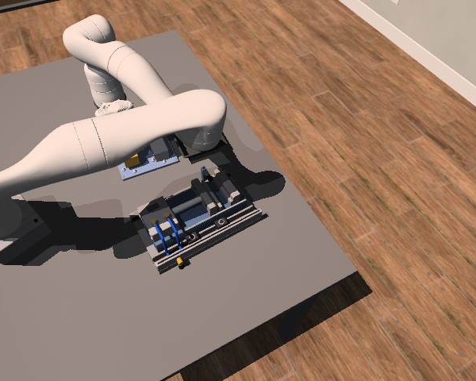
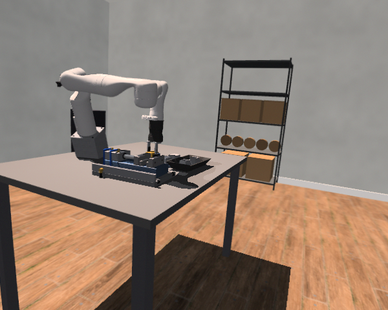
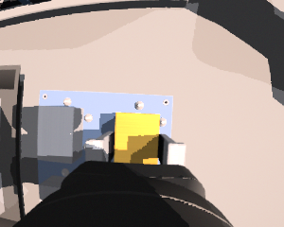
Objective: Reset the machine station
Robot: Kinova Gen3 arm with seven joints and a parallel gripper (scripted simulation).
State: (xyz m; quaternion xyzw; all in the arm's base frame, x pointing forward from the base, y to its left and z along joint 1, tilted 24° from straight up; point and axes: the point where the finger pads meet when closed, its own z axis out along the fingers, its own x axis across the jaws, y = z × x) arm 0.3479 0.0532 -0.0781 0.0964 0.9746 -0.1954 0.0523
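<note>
My gripper is now 3 cm above the yellow brass blank. Also, from my hand: vise: 4 cm ahead, 27 cm to the right, 3 cm below; fixed jaw: 14 cm ahead, 28 cm to the right, 1 cm above; infeed plate: 5 cm ahead, 3 cm to the left, 6 cm below.
</note>
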